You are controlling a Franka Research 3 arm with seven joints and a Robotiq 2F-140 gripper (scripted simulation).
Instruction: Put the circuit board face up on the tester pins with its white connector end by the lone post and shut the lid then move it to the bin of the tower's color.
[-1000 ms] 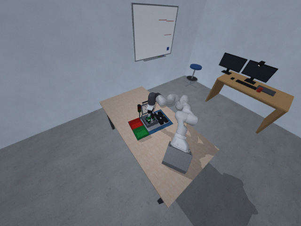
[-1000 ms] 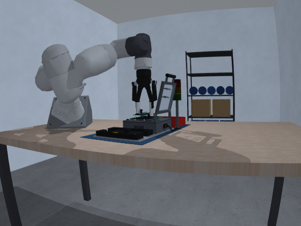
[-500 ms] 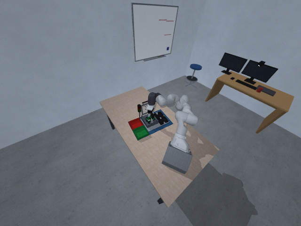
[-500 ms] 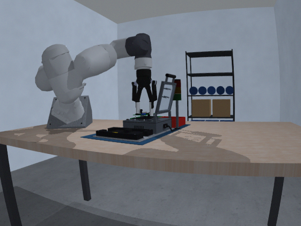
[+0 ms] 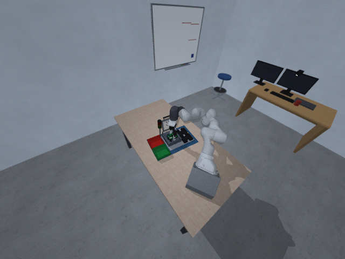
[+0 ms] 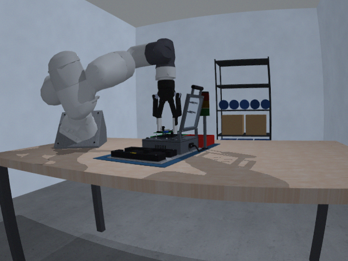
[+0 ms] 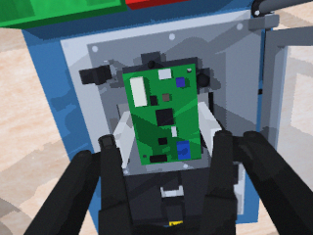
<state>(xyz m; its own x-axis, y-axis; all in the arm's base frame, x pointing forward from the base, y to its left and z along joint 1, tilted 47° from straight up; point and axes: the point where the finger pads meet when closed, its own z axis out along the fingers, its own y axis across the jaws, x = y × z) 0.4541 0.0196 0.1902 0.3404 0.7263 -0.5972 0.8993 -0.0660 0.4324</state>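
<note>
My hand is 20 mm above the green circuit board. Round my hand: tester plate: 40 mm below, 10 mm ahead; then tester lid: 120 mm ahead, 80 mm above, 40 mm to the right; then black latch hook: 80 mm to the left, 40 mm behind, 20 mm below.
</note>
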